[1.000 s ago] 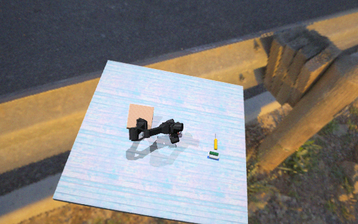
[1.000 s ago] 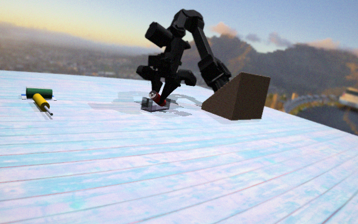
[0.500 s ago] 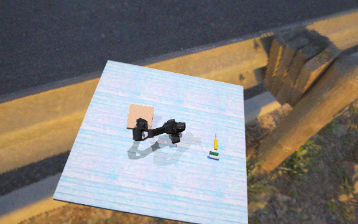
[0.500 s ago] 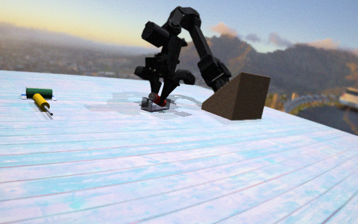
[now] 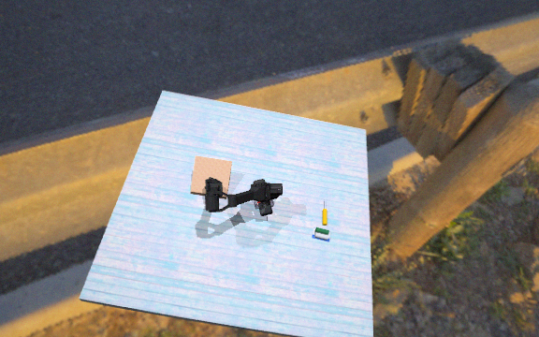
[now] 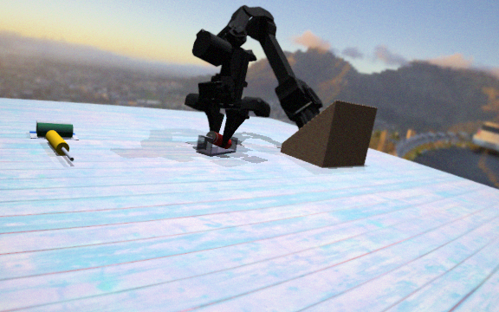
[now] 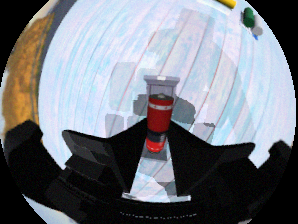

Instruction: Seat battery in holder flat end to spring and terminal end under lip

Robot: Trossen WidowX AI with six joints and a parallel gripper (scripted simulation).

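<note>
My gripper tip is now 1 cm below the battery. Also, from my gripper tip: yellow screwdriver (32 cm ahead, 7 cm to the left, 1 cm below).
</note>
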